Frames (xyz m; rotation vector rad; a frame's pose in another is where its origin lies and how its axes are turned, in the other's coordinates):
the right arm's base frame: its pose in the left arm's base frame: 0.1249 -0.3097 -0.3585 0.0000 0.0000 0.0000
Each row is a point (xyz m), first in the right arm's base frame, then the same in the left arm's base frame.
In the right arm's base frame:
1: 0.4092 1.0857 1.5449
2: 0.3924 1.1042 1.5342
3: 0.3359 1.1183 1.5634
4: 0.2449 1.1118 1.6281
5: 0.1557 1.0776 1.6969
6: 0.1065 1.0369 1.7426
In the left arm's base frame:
1: 0.5341 0.7760 1.1864
2: 0.5173 0.7945 1.1757
3: 0.4608 0.8086 1.2049
4: 0.3698 0.8021 1.2696
5: 0.2806 0.7679 1.3384
6: 0.2314 0.7272 1.3841

